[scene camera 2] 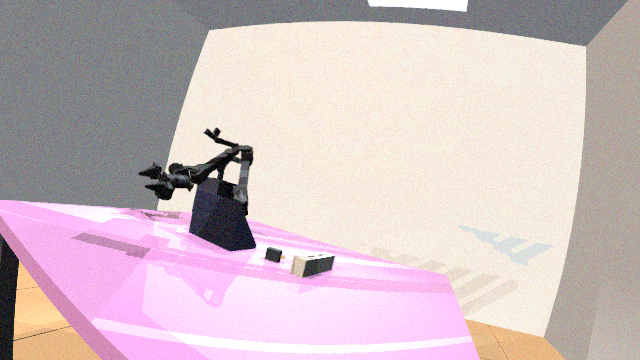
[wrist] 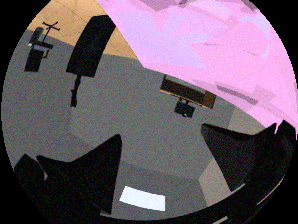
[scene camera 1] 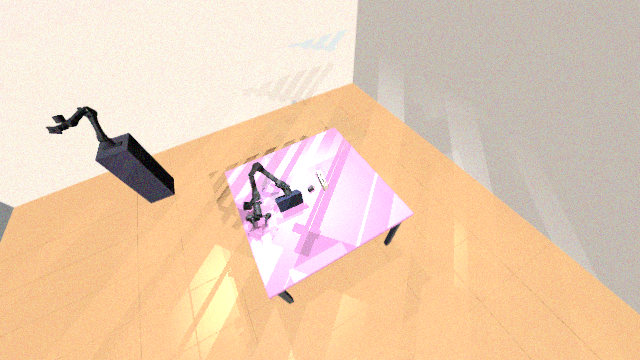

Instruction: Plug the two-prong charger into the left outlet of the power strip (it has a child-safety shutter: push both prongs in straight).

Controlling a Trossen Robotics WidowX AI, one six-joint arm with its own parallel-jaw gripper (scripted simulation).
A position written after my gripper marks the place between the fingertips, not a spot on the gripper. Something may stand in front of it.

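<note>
You'd find my gripper [scene camera 2: 141, 179] open, and it holds nothing. The wrist view shows my gripper [wrist: 162, 134] as well.
</note>
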